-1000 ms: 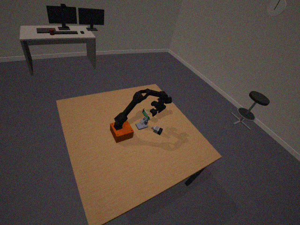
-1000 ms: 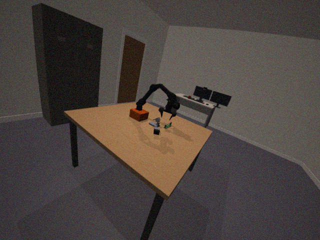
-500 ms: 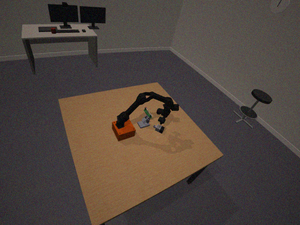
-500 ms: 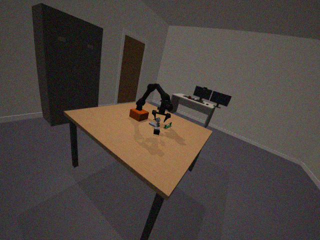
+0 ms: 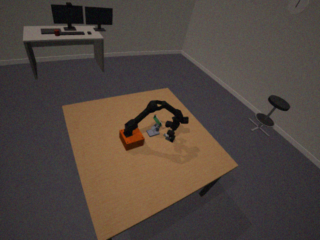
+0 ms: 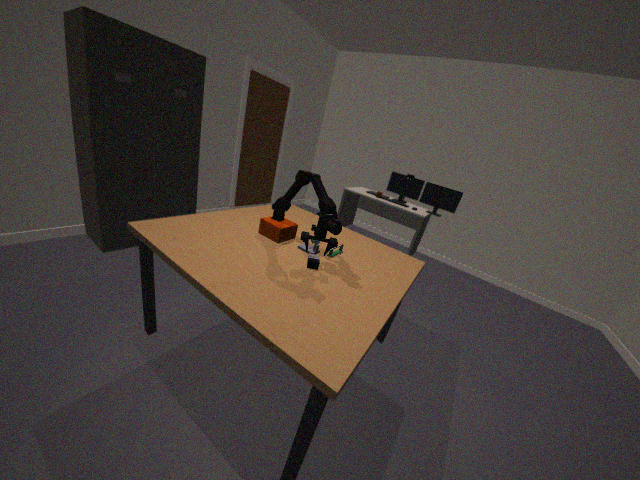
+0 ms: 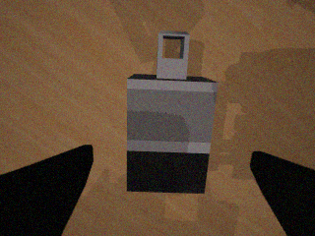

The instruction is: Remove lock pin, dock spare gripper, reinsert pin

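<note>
The spare gripper lies 40 mm below my gripper tip, 10 mm to the left of it and 10 mm behind it. The rest, counted from my gripper tip: grey mount: 140 mm to the left, 90 mm behind, 10 mm below; then green holder: 250 mm to the left, 40 mm below, 20 mm ahead.
</note>
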